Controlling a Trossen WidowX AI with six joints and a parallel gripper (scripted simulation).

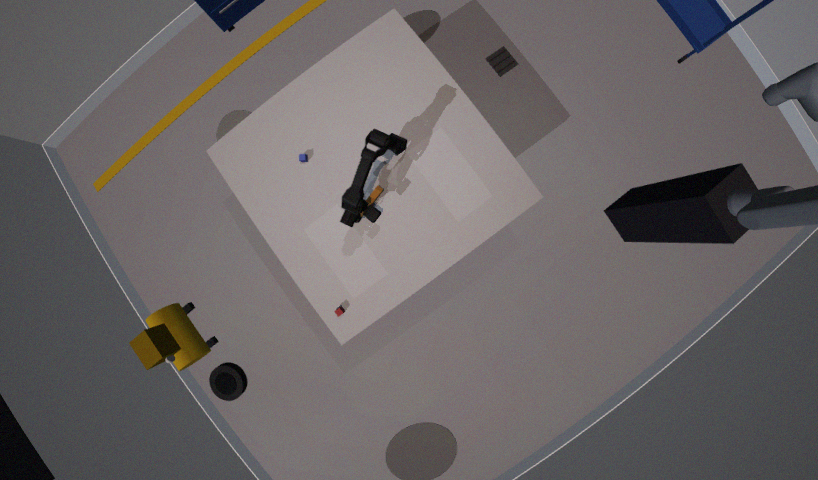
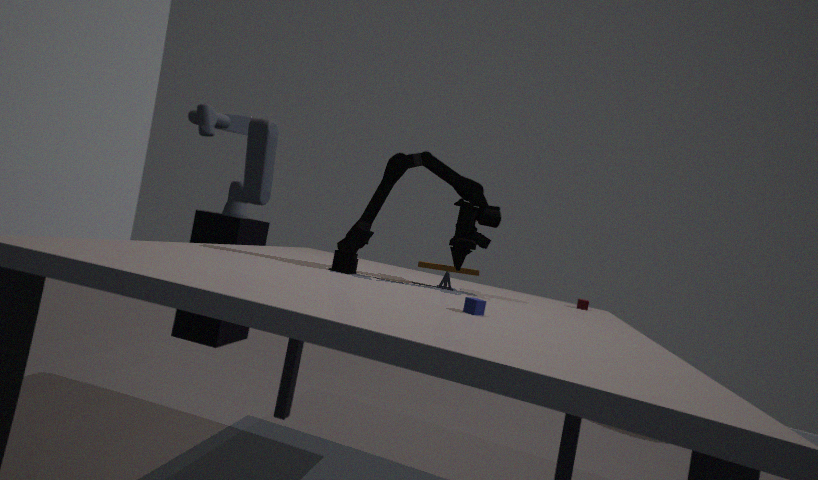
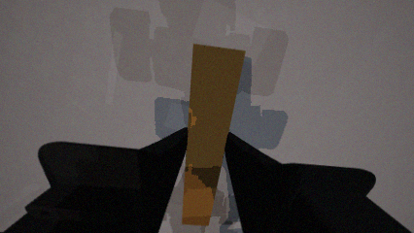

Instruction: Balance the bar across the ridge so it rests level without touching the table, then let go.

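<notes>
My gripper tip is now 30 mm past the orange bar and 10 mm to the left of it. The rest, counted from my gripper tip: ridge 30 mm behind, 10 mm to the right, 10 mm below; then blue cube 410 mm to the right, 110 mm ahead, 50 mm below; then red cube 430 mm ahead, 340 mm to the left, 50 mm below.
</notes>
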